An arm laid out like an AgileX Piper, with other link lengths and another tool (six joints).
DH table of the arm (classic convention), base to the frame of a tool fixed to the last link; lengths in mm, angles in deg. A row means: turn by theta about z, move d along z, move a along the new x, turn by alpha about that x. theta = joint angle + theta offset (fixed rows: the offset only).
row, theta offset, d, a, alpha
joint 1, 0, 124.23, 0, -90
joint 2, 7.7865, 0, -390.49, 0
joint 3, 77.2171, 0, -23.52, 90
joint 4, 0, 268.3, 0, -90
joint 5, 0, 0, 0, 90
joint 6, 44, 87.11, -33.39, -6.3
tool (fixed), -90, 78.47, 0, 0
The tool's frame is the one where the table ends.
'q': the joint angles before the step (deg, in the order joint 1, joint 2, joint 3, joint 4, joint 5, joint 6). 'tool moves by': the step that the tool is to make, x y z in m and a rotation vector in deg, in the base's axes. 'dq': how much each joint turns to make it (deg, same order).
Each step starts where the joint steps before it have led.
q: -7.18 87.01 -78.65 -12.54 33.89 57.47
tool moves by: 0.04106 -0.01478 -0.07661 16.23 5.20 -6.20
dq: -3.79 9.38 -1.32 14.65 -0.28 0.88
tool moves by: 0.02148 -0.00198 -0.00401 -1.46 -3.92 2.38
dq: -0.24 2.04 0.01 3.55 -6.00 -5.55
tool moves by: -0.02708 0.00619 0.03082 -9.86 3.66 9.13
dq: 0.00 -4.72 0.00 -1.38 6.97 -12.35
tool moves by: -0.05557 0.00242 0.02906 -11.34 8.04 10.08
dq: -1.15 -7.28 1.18 -2.97 12.14 -14.30
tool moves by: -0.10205 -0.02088 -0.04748 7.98 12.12 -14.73
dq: -6.42 -8.03 12.29 -1.31 9.47 10.27
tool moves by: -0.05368 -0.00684 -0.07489 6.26 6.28 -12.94
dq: -4.43 -1.51 14.77 0.00 -5.14 9.24
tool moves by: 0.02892 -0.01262 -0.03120 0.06 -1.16 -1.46
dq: 0.00 6.05 1.53 0.00 -8.63 1.55
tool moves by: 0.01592 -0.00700 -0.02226 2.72 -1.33 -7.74
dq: 0.01 4.47 0.00 0.34 -4.64 8.05
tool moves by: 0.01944 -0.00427 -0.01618 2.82 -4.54 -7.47
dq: -0.01 3.45 0.00 2.63 -6.61 6.28
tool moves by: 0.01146 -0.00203 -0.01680 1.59 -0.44 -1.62
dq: 0.01 3.03 0.01 2.10 -2.83 0.22
